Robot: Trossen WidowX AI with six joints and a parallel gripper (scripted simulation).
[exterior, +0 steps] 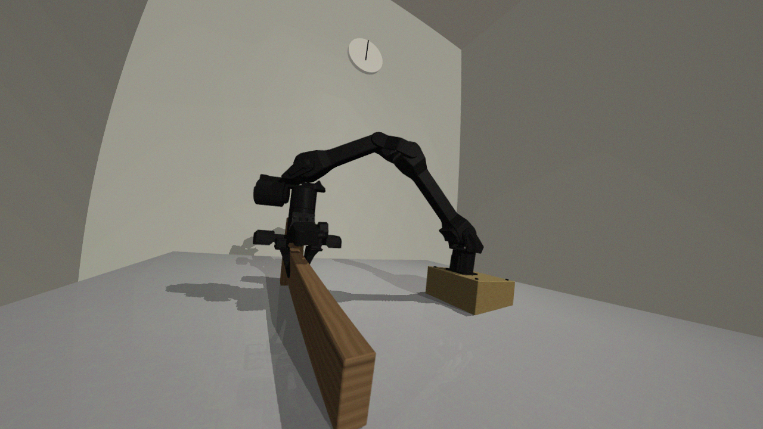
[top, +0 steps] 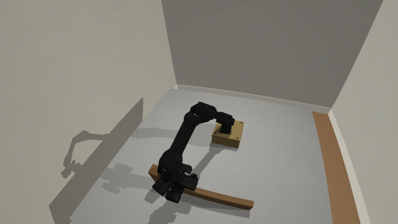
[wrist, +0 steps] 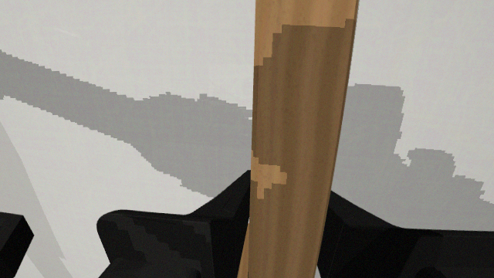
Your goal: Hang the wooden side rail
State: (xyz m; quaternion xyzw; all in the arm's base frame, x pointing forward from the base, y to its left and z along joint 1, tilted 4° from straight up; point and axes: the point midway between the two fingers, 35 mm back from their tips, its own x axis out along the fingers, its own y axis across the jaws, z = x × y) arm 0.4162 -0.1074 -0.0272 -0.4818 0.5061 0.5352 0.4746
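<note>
Right now the wooden headboard post is 110 mm to the right of my gripper tip and 50 mm above it.
</note>
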